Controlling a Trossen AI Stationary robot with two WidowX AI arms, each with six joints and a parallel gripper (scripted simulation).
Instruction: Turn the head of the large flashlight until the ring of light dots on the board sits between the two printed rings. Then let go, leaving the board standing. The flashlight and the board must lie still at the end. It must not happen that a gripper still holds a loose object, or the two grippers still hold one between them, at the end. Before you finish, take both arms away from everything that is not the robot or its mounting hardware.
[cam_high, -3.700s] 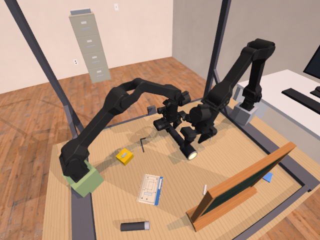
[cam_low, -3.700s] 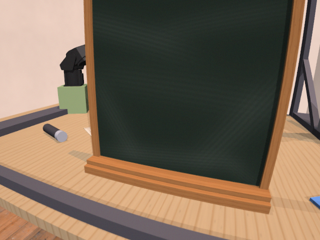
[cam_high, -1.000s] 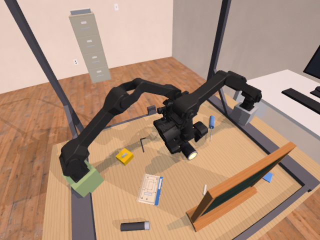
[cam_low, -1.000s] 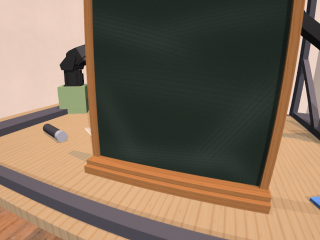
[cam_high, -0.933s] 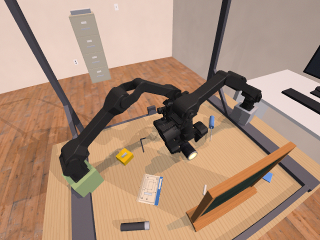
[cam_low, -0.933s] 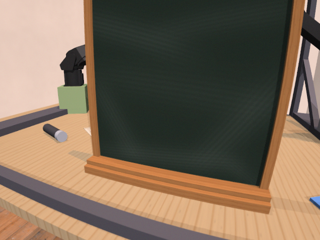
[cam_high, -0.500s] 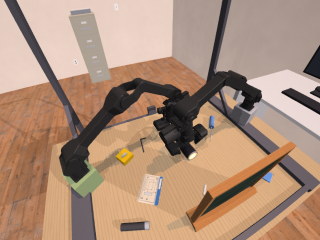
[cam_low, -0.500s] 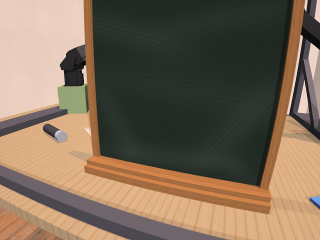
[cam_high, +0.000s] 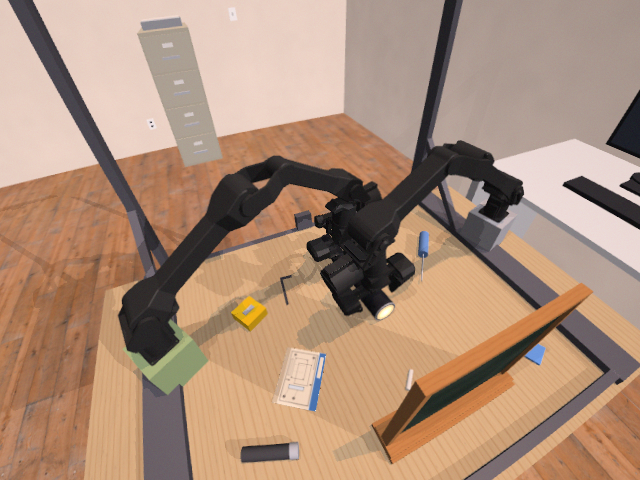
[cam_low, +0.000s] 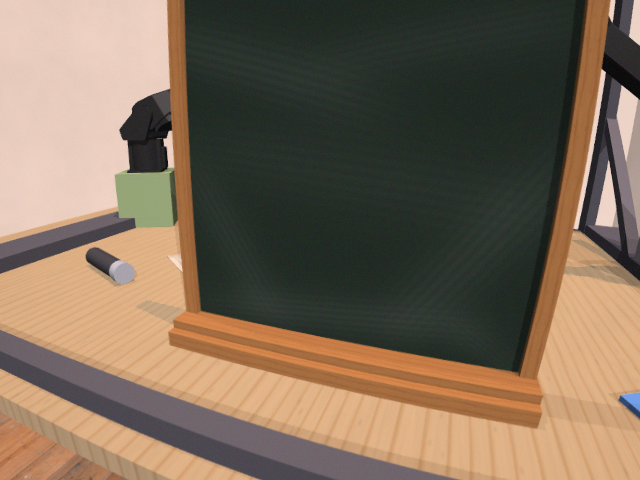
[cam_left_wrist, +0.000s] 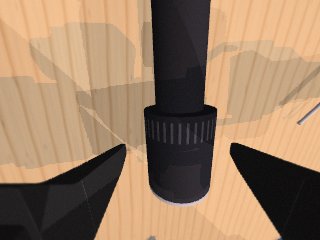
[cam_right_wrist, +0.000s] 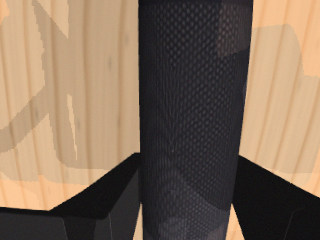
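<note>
The flashlight head is 40 mm below my left hand, 10 mm to the left of it and 10 mm ahead of it. Round my left hand: chalk stick 180 mm ahead, 60 mm below, 20 mm to the right; then booklet 220 mm to the right, 80 mm ahead, 70 mm below; then yellow box 280 mm to the right, 110 mm behind, 50 mm below.
</note>
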